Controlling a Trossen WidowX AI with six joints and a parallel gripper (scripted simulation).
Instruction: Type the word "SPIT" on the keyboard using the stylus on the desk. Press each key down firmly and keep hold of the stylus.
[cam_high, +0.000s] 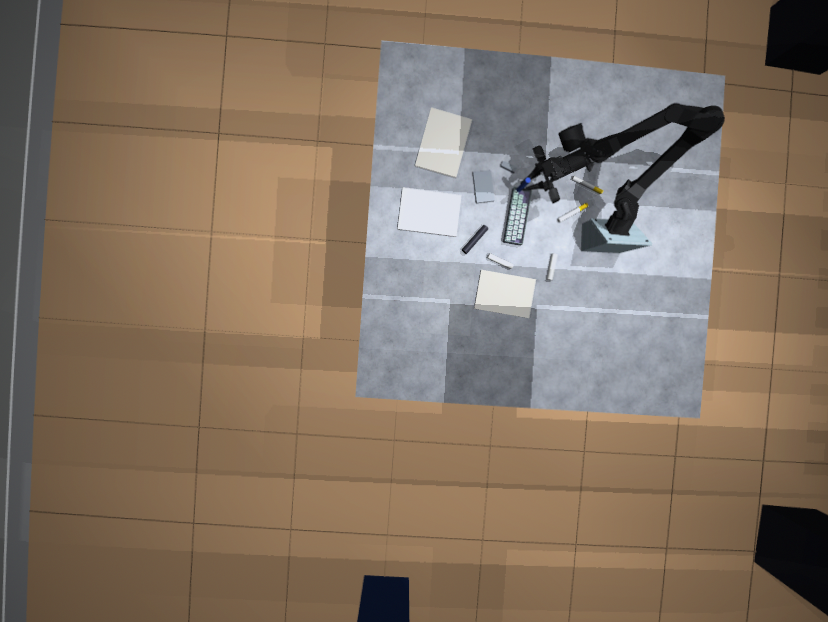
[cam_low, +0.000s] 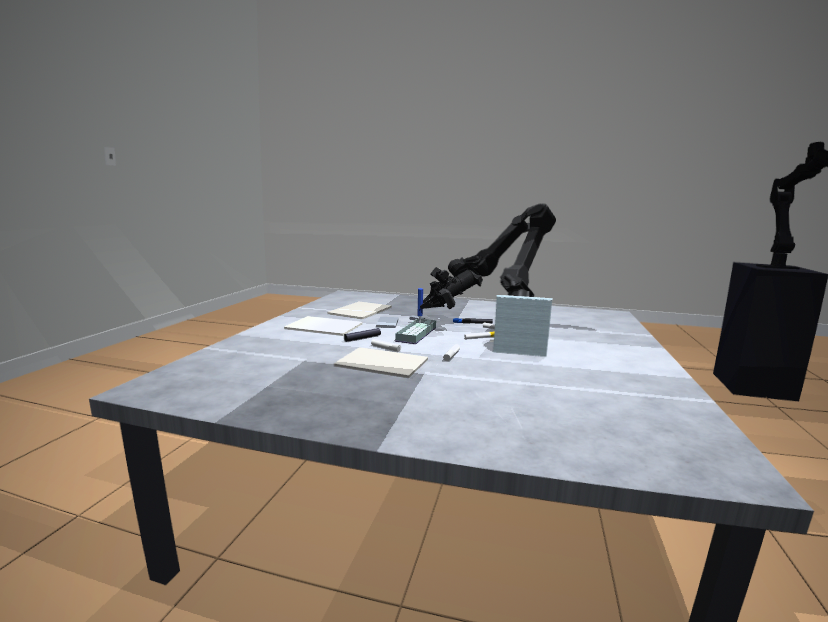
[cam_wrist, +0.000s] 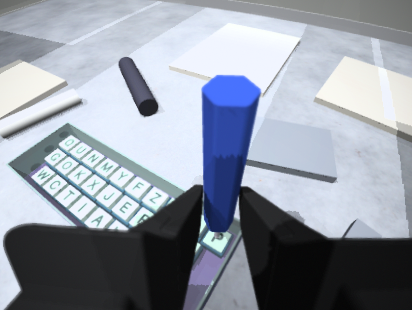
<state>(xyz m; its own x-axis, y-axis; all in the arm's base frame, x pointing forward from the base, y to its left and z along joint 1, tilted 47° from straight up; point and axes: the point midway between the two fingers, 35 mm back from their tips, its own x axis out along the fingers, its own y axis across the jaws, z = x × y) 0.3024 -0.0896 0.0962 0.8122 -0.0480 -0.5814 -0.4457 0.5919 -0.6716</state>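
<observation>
The grey slab lies 120 mm ahead of my gripper tip, 10 mm to the right of it and 70 mm below it. Also, from my gripper tip: blue stylus: 20 mm below.
</observation>
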